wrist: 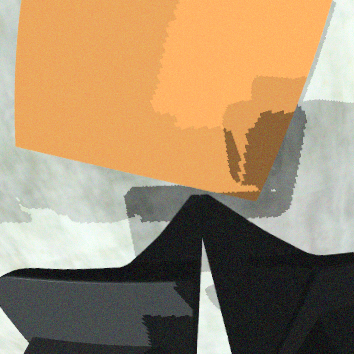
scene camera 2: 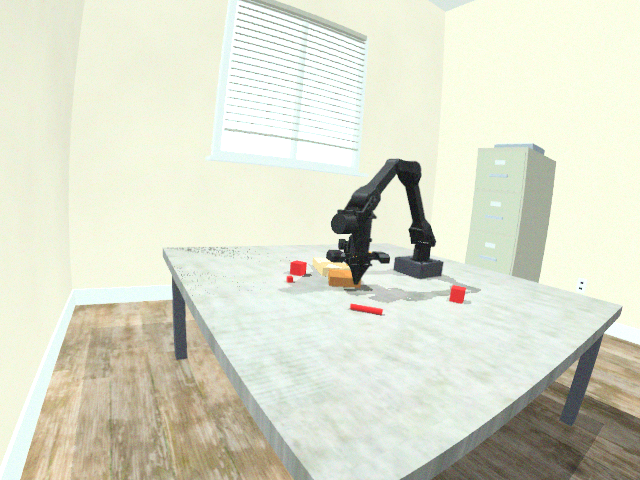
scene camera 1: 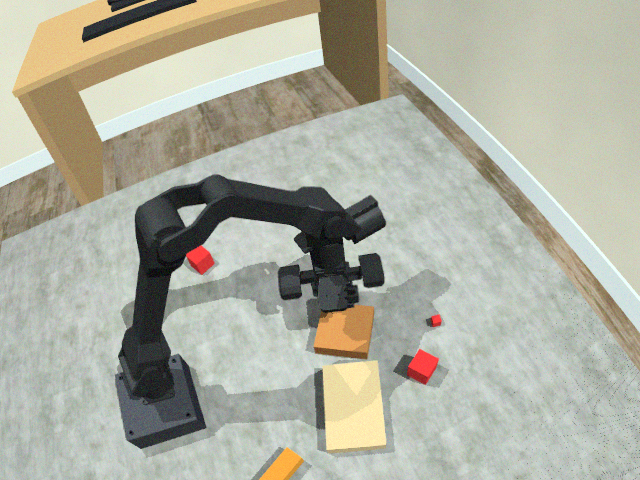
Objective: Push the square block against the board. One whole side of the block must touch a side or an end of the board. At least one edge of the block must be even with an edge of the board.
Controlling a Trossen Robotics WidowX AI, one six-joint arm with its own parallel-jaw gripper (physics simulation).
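Places are measured from the arm's base along level axes (x ahead, y left, z up), in centimetres.
Pixels of known places: gripper, fingertip midpoint: [wrist: 198,202] [scene camera 2: 355,284]; arm's base at its link origin: [scene camera 2: 421,260] [scene camera 1: 156,385].
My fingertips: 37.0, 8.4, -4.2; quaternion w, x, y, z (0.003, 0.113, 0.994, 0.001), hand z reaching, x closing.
Note:
For each thing: its middle in the pictures, then the offset to it from my fingertips, as dx, dy, dz. "spot": a spot on its surface instead.
- orange square block at the middle of its body: [wrist: 166,41] [scene camera 1: 344,330] [scene camera 2: 344,278] -0.4, -7.0, +0.1
- pale yellow board at the middle of its body: [scene camera 1: 353,406] [scene camera 2: 330,266] -4.4, -22.0, +0.1
- tiny red cube at the middle of its body: [scene camera 1: 436,320] [scene camera 2: 289,279] +16.4, -11.7, -0.6
- red rod at the middle of its body: [scene camera 2: 366,309] +8.8, +17.3, -0.7
- orange bar at a spot on its surface: [scene camera 1: 281,466] spot: -19.2, -28.6, +1.7
The orange square block [scene camera 1: 343,334] [scene camera 2: 341,279] [wrist: 110,90] lies flat beyond one end of the pale yellow board [scene camera 1: 354,413] [scene camera 2: 321,266]. In scene camera 1 a narrow gap separates them, wider at the left than at the right. The block is slightly turned relative to the board and sits a little left of its side edges. My gripper [scene camera 1: 338,304] [scene camera 2: 356,282] [wrist: 198,202] is shut and empty, low at the block's side away from the board. In the wrist view its tips meet the block's near edge, nearer the right corner. Whether they touch is unclear.
A red cube [scene camera 1: 422,366] [scene camera 2: 297,268] and a tiny red cube [scene camera 1: 436,320] [scene camera 2: 289,279] lie right of the block in scene camera 1. Another red cube [scene camera 1: 200,259] [scene camera 2: 457,294] lies left. A red rod [scene camera 2: 366,309] and an orange bar [scene camera 1: 281,466] also lie on the table.

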